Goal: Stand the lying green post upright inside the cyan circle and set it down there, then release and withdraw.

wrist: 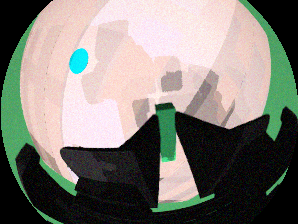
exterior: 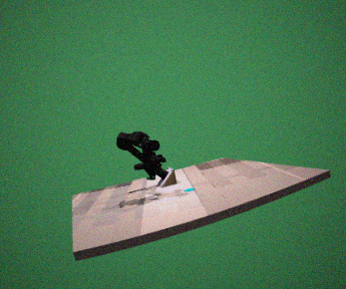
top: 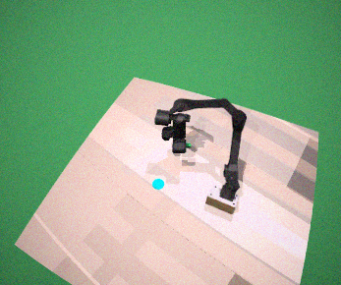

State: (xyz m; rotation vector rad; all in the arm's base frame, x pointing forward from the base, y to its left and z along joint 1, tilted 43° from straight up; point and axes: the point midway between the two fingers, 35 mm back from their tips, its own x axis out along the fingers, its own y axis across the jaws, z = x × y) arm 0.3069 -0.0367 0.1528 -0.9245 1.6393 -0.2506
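Right now the cyan circle is 30 mm ahead of my gripper tip, 190 mm to the left of it and 110 mm below it. Also, from my gripper tip: green post 20 mm behind, 10 mm to the right.
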